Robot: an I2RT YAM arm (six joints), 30 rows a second.
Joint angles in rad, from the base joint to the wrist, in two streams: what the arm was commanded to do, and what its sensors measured. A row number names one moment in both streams.
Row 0, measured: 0.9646 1.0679 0.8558 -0.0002 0.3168 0.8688
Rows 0 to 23, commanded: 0.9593 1.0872 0.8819 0.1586 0.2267 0.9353; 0.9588 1.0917 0.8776 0.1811 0.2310 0.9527; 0.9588 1.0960 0.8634 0.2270 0.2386 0.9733; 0.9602 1.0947 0.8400 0.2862 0.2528 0.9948; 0.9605 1.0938 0.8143 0.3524 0.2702 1.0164; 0.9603 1.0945 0.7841 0.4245 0.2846 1.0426; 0.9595 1.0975 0.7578 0.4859 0.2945 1.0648; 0.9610 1.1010 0.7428 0.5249 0.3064 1.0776; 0.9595 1.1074 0.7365 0.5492 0.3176 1.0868; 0.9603 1.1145 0.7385 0.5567 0.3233 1.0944; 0.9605 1.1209 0.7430 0.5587 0.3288 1.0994; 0.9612 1.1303 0.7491 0.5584 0.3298 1.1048; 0.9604 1.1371 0.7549 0.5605 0.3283 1.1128; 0.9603 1.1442 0.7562 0.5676 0.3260 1.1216; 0.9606 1.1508 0.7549 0.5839 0.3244 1.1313; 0.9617 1.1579 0.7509 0.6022 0.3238 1.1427; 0.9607 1.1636 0.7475 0.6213 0.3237 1.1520; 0.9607 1.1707 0.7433 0.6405 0.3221 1.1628; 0.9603 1.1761 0.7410 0.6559 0.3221 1.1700; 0.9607 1.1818 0.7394 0.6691 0.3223 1.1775; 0.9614 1.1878 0.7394 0.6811 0.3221 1.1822; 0.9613 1.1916 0.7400 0.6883 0.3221 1.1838; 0.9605 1.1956 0.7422 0.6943 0.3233 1.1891; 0.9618 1.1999 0.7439 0.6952 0.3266 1.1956
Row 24, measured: 0.9646 1.2060 0.7177 0.5625 0.2939 1.1568
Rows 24 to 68, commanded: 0.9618 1.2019 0.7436 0.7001 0.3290 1.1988; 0.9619 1.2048 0.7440 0.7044 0.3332 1.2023; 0.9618 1.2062 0.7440 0.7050 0.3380 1.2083; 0.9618 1.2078 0.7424 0.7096 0.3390 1.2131; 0.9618 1.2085 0.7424 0.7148 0.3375 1.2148; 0.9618 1.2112 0.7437 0.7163 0.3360 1.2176; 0.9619 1.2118 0.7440 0.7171 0.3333 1.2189; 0.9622 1.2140 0.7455 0.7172 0.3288 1.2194; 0.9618 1.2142 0.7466 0.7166 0.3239 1.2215; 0.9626 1.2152 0.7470 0.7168 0.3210 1.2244; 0.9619 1.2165 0.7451 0.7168 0.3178 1.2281; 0.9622 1.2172 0.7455 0.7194 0.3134 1.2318; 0.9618 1.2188 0.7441 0.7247 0.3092 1.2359; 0.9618 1.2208 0.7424 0.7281 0.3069 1.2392; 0.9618 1.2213 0.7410 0.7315 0.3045 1.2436; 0.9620 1.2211 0.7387 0.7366 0.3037 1.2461; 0.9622 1.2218 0.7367 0.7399 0.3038 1.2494; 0.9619 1.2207 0.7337 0.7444 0.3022 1.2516; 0.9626 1.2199 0.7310 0.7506 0.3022 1.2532; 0.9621 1.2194 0.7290 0.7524 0.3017 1.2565; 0.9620 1.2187 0.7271 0.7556 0.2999 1.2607; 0.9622 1.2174 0.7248 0.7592 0.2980 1.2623; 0.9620 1.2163 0.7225 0.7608 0.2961 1.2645; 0.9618 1.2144 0.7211 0.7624 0.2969 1.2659; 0.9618 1.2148 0.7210 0.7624 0.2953 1.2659; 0.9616 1.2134 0.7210 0.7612 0.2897 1.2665; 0.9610 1.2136 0.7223 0.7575 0.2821 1.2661; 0.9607 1.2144 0.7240 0.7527 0.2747 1.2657; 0.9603 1.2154 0.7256 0.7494 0.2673 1.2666; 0.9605 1.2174 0.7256 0.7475 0.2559 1.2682; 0.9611 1.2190 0.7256 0.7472 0.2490 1.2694; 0.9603 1.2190 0.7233 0.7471 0.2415 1.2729; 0.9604 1.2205 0.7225 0.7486 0.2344 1.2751; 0.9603 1.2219 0.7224 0.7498 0.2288 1.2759; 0.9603 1.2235 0.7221 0.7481 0.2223 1.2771; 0.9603 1.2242 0.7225 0.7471 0.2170 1.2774; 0.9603 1.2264 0.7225 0.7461 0.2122 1.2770; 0.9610 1.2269 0.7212 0.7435 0.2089 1.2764; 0.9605 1.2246 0.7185 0.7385 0.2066 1.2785; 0.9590 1.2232 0.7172 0.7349 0.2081 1.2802; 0.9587 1.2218 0.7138 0.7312 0.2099 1.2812; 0.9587 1.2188 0.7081 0.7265 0.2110 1.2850; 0.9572 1.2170 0.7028 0.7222 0.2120 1.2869; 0.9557 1.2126 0.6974 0.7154 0.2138 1.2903; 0.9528 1.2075 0.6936 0.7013 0.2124 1.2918
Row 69, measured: 0.9592 1.2350 0.7078 0.6758 0.2234 1.2861
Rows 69 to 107, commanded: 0.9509 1.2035 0.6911 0.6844 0.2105 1.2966; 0.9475 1.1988 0.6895 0.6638 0.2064 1.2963; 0.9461 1.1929 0.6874 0.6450 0.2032 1.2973; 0.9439 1.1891 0.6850 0.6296 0.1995 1.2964; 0.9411 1.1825 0.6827 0.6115 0.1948 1.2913; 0.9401 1.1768 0.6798 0.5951 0.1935 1.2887; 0.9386 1.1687 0.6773 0.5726 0.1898 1.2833; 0.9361 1.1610 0.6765 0.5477 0.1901 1.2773; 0.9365 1.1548 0.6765 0.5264 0.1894 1.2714; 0.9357 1.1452 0.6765 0.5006 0.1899 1.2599; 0.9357 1.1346 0.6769 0.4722 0.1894 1.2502; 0.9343 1.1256 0.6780 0.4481 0.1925 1.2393; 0.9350 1.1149 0.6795 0.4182 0.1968 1.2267; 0.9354 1.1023 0.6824 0.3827 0.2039 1.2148; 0.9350 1.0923 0.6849 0.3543 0.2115 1.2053; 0.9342 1.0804 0.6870 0.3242 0.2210 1.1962; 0.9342 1.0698 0.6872 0.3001 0.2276 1.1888; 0.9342 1.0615 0.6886 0.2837 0.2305 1.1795; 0.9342 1.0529 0.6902 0.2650 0.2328 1.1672; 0.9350 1.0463 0.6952 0.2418 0.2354 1.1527; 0.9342 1.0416 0.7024 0.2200 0.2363 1.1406; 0.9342 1.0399 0.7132 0.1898 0.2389 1.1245; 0.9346 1.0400 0.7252 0.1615 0.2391 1.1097; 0.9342 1.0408 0.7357 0.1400 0.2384 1.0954; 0.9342 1.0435 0.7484 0.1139 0.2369 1.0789; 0.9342 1.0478 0.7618 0.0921 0.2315 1.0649; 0.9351 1.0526 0.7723 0.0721 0.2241 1.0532; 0.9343 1.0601 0.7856 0.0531 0.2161 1.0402; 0.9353 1.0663 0.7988 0.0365 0.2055 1.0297; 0.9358 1.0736 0.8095 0.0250 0.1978 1.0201; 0.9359 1.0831 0.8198 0.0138 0.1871 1.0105; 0.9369 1.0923 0.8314 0.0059 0.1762 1.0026; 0.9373 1.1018 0.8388 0.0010 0.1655 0.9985; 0.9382 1.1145 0.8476 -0.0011 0.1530 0.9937; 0.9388 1.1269 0.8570 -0.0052 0.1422 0.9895; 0.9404 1.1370 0.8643 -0.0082 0.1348 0.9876; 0.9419 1.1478 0.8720 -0.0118 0.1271 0.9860; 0.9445 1.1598 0.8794 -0.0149 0.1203 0.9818; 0.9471 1.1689 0.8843 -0.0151 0.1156 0.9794
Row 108, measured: 0.9398 1.1561 0.8474 0.0082 0.1493 1.0199
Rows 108 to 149, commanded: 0.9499 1.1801 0.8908 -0.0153 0.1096 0.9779; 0.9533 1.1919 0.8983 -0.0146 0.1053 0.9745; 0.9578 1.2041 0.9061 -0.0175 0.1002 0.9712; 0.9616 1.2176 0.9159 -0.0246 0.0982 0.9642; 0.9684 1.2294 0.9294 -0.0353 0.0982 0.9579; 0.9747 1.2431 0.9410 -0.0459 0.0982 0.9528; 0.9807 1.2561 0.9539 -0.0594 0.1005 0.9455; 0.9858 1.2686 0.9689 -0.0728 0.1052 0.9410; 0.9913 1.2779 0.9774 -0.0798 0.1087 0.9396; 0.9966 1.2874 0.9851 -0.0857 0.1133 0.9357; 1.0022 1.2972 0.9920 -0.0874 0.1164 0.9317; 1.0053 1.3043 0.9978 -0.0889 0.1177 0.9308; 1.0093 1.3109 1.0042 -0.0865 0.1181 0.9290; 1.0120 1.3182 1.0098 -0.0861 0.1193 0.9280; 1.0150 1.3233 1.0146 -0.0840 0.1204 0.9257; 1.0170 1.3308 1.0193 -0.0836 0.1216 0.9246; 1.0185 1.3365 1.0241 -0.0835 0.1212 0.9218; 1.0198 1.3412 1.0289 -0.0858 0.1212 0.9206; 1.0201 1.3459 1.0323 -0.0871 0.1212 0.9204; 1.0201 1.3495 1.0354 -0.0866 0.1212 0.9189; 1.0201 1.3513 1.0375 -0.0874 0.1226 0.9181; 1.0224 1.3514 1.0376 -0.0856 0.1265 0.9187; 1.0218 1.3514 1.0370 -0.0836 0.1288 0.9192; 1.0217 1.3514 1.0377 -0.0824 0.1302 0.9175; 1.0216 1.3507 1.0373 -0.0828 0.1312 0.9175; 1.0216 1.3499 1.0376 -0.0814 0.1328 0.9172; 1.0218 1.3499 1.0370 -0.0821 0.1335 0.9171; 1.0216 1.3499 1.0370 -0.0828 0.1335 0.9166; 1.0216 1.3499 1.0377 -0.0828 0.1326 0.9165; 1.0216 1.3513 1.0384 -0.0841 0.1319 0.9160; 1.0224 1.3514 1.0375 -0.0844 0.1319 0.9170; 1.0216 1.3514 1.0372 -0.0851 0.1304 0.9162; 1.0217 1.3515 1.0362 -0.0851 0.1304 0.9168; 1.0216 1.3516 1.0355 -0.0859 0.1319 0.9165; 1.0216 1.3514 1.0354 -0.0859 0.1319 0.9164; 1.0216 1.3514 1.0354 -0.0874 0.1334 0.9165; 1.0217 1.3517 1.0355 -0.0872 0.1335 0.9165; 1.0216 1.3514 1.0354 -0.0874 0.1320 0.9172; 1.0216 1.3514 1.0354 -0.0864 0.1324 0.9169; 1.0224 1.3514 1.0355 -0.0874 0.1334 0.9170; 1.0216 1.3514 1.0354 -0.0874 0.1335 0.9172; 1.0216 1.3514 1.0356 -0.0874 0.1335 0.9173
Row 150, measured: 1.0180 1.3560 1.0039 -0.0887 0.1184 0.9352
